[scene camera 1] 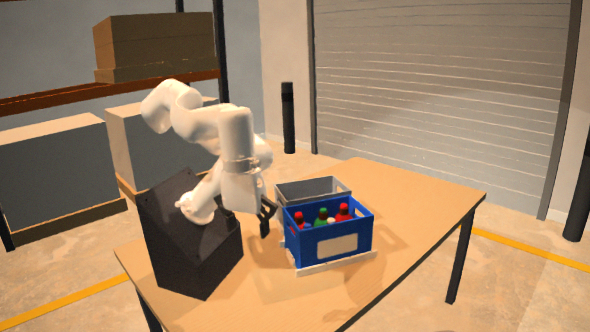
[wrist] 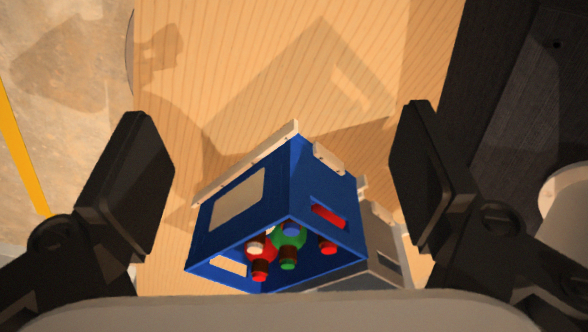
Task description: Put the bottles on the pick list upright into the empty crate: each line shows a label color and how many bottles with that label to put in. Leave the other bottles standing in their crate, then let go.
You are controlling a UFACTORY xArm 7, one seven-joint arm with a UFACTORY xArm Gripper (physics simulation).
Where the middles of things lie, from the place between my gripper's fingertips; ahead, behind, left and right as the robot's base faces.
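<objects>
Position of the pale strip (wrist: pixel 289 130) relative to my hand: 30 cm below, 37 cm ahead, 5 cm to the right.
</objects>
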